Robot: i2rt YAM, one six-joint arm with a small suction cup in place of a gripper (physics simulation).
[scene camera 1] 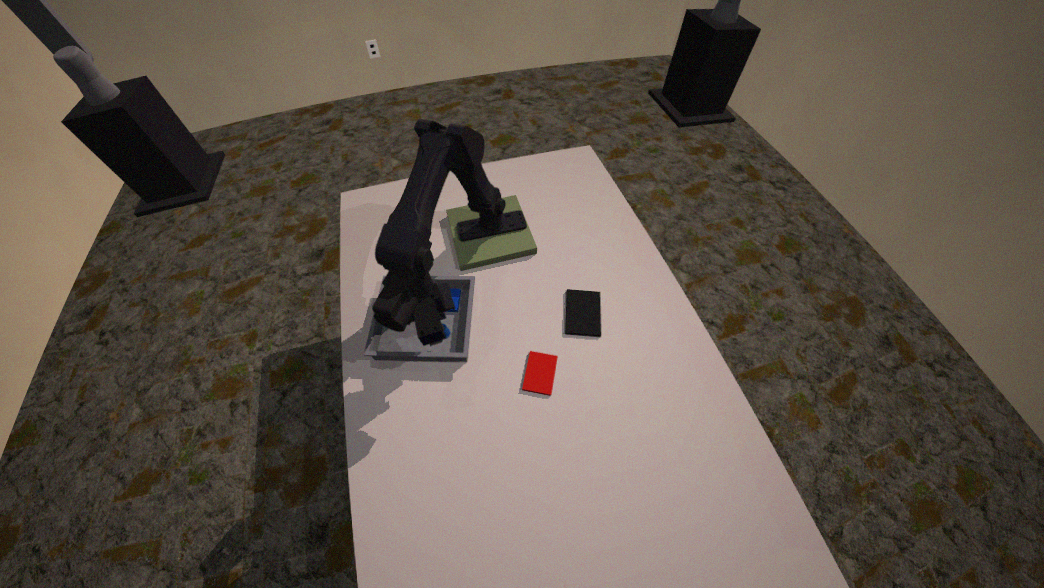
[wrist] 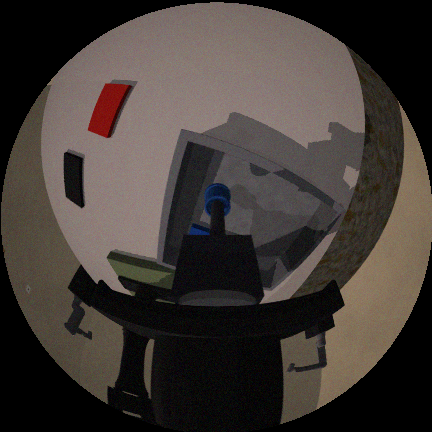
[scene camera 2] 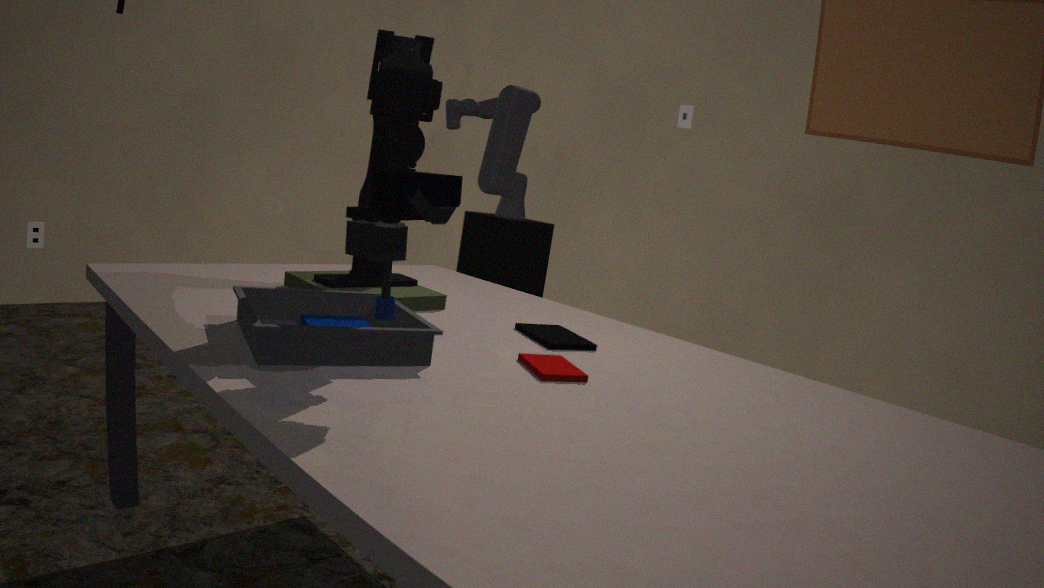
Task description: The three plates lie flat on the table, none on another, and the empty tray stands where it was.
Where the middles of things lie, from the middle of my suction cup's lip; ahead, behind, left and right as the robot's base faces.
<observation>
Now: suction cup 7 cm past the grey tray [scene camera 2: 269, 318], 5 cm to the left of it and 4 cm above it. Round my suction cup: red plate [scene camera 2: 556, 368] 20 cm to the left, 13 cm ahead, 6 cm below; black plate [scene camera 1: 583, 308] 35 cm to the left, 6 cm below; blue plate [scene camera 2: 306, 319] 12 cm behind, 5 cm below.
</observation>
